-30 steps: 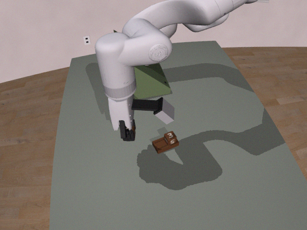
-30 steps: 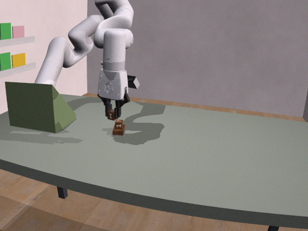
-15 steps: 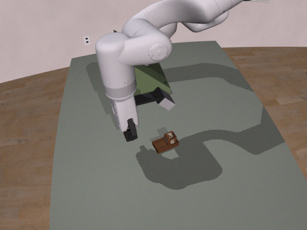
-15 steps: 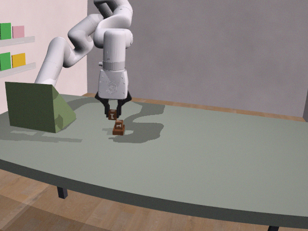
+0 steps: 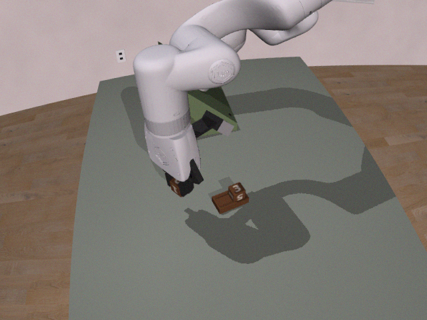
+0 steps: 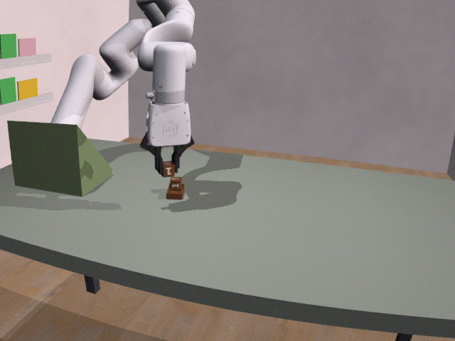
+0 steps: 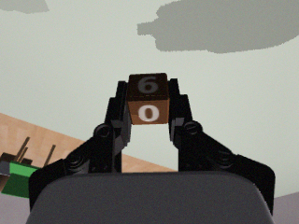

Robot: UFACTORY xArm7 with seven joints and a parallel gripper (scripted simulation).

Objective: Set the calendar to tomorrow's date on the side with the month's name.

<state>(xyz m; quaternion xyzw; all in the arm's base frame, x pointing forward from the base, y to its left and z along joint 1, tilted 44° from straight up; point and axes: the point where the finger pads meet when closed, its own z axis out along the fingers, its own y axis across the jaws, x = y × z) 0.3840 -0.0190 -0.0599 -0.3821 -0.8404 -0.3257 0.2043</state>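
Now: hand 10 mm above the brown cube. Also, from my hand: tray 110 mm below, 100 mm to the left, 30 mm behind.
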